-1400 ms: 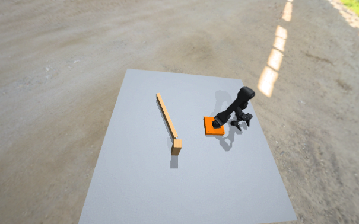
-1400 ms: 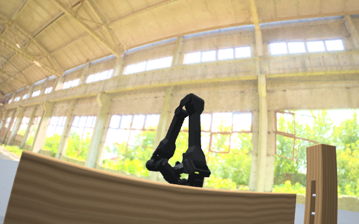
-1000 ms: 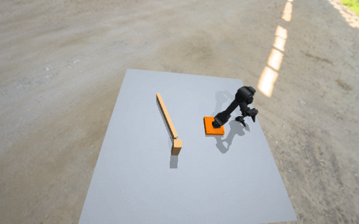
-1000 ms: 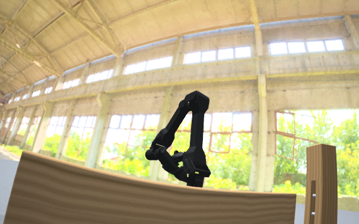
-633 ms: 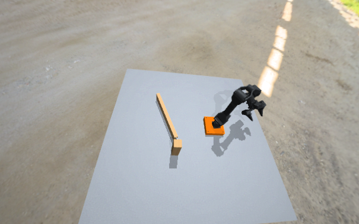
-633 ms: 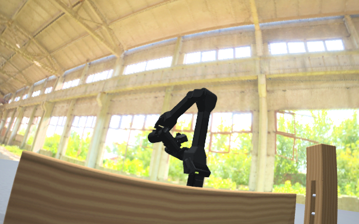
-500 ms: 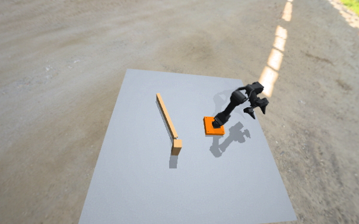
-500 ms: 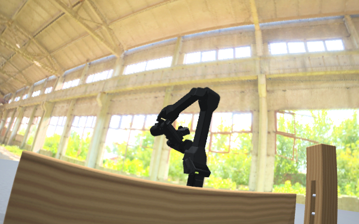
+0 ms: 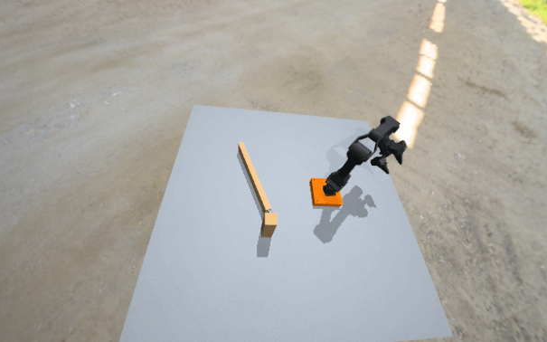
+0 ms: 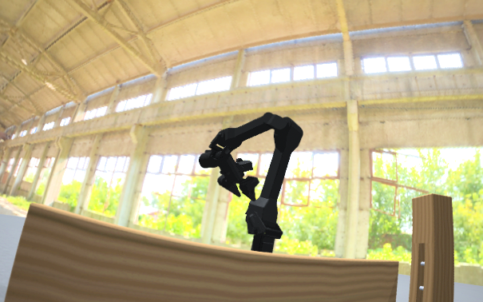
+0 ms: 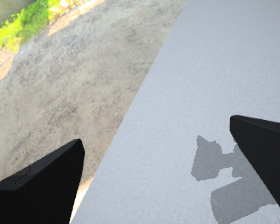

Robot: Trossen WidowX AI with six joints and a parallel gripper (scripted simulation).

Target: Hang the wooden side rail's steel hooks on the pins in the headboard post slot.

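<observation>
My gripper tip is 63 cm short of the headboard post, 18 cm to the right of it and 15 cm above it.
</observation>
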